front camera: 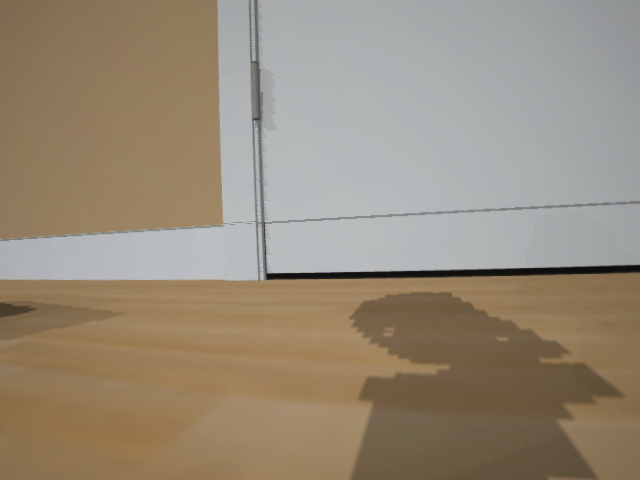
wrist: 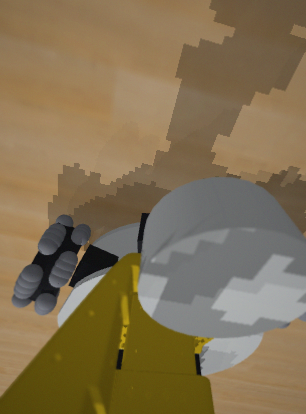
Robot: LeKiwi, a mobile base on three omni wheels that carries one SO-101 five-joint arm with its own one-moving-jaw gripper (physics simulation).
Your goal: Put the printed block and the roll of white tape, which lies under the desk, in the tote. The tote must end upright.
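Places are measured from the arm's base along level axes (x ahead, y left, z up), in metres.
Pixels of known places: hand at its tool point: (wrist: 141, 267).
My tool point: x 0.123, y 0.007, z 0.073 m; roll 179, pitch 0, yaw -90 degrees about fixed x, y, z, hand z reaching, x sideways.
Note:
For each thing: its middle in the pictures, then the offset to it from my tool point. Level surfaces: height alone.
- white tape at the middle of its body: (wrist: 217, 262) 0.025 m right, 0.001 m ahead, 0.002 m down
- hinge at the middle of its body: (front camera: 255, 90) 0.105 m left, 0.445 m ahead, 0.126 m up
- wooden floor at its surface level: 0.162 m down
The roll of white tape (wrist: 220, 280) shows large and grey-white at the right of the wrist view, against the yellow gripper (wrist: 138, 265). The gripper is shut on the roll and holds it over the robot's own base. The roll hides part of the jaws, so the far side of the grip does not show. The printed block and the tote do not show in either view.
A white door (front camera: 444, 129) with a hinge (front camera: 255, 90) at its left edge stands close ahead, beside a tan wall (front camera: 108, 113) with a white baseboard (front camera: 113, 258). Shadows fall on the wooden floor (front camera: 129, 413). A base wheel (wrist: 52, 265) shows at left in the wrist view.

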